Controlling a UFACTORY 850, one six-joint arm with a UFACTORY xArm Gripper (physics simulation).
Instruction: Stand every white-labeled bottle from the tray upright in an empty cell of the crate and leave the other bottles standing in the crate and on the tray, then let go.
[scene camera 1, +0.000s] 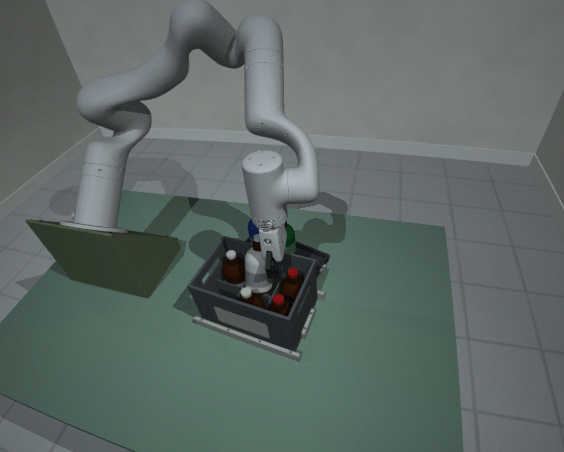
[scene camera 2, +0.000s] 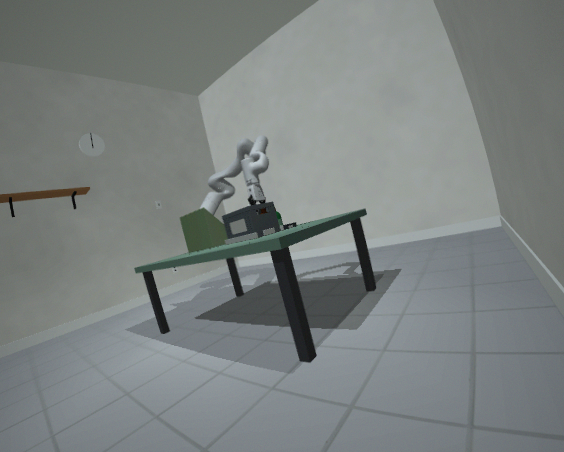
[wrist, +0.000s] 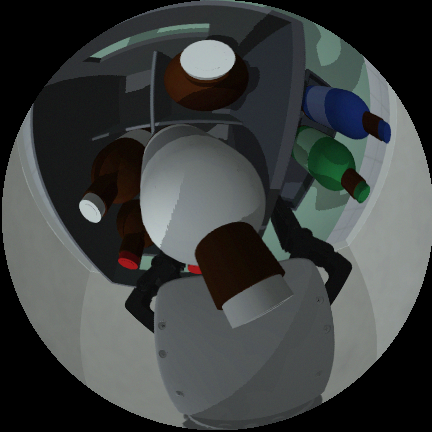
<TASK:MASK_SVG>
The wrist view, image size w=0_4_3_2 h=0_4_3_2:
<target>my gripper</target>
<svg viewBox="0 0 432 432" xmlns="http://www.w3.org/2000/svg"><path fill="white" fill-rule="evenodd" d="M280 195L276 199L270 220L281 248L290 253L289 258L278 260L285 271L283 279L293 292L293 295L283 303L245 324L232 328L224 311L216 308L202 275L181 277L179 272L183 271L185 263L169 257L161 250L152 257L151 266L137 279L136 287L124 303L125 308L154 333L158 369L171 402L177 411L187 414L191 421L207 429L243 429L247 425L261 426L277 422L272 421L276 418L283 417L284 420L298 415L324 391L329 379L334 354L334 328L330 305L347 279L352 265L340 253L335 252L331 244L312 236L310 229L301 228L291 208L285 205ZM156 295L154 311L152 311L149 307L149 304L152 300L151 298ZM316 266L323 267L328 273L328 279L325 284Z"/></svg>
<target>green bottle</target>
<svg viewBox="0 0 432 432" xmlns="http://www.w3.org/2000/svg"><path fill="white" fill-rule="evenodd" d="M298 125L290 155L323 187L334 191L345 189L358 203L363 202L369 194L370 187L365 179L355 171L354 158L349 149L333 137L313 127Z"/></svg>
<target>blue bottle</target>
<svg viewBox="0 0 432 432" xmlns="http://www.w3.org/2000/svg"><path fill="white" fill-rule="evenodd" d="M306 85L302 97L301 110L309 119L352 139L362 139L371 134L380 141L389 142L389 124L381 117L371 113L365 102L358 95L349 90L336 87Z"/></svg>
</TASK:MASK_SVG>
